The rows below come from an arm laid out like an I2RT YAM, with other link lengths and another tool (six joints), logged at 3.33 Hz.
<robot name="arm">
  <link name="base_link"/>
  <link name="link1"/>
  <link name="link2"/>
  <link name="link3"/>
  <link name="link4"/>
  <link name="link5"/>
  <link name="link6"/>
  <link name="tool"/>
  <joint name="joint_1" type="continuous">
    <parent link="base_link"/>
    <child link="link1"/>
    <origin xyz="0 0 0.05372"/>
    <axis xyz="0 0 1"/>
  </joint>
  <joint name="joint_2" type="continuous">
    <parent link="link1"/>
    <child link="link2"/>
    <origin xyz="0.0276 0.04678 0.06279" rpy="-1.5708 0 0"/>
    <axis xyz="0 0 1"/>
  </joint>
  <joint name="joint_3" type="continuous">
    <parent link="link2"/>
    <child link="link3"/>
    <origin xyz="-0.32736 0 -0.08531" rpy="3.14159 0 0"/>
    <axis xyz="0 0 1"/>
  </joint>
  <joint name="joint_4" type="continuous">
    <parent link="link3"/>
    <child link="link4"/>
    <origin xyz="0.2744 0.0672 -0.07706"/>
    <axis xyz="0 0 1"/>
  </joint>
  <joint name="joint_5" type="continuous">
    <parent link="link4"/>
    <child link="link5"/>
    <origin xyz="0.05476 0.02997 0.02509" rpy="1.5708 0 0"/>
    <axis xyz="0 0 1"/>
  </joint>
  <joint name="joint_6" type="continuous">
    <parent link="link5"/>
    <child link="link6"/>
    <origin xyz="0.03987 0 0.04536" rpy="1.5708 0 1.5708"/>
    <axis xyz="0 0 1"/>
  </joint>
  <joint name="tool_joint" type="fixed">
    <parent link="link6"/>
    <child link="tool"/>
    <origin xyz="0.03 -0.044 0.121" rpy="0 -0.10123 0.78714"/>
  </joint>
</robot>
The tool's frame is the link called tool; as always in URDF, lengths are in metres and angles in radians. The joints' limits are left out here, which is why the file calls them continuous.
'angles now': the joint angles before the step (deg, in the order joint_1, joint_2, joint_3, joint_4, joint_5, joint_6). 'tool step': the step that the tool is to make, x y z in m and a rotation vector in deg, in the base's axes. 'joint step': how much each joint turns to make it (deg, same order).
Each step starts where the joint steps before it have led.
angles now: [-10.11 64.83 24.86 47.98 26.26 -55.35]
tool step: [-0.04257 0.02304 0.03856 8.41 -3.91 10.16]
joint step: [0.00 -16.48 3.29 -21.46 -8.99 10.93]
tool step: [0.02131 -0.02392 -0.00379 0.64 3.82 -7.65]
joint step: [0.01 6.69 3.84 -0.79 7.63 -0.69]
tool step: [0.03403 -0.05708 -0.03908 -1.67 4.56 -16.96]
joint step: [-2.78 16.72 1.26 13.13 14.11 -3.43]
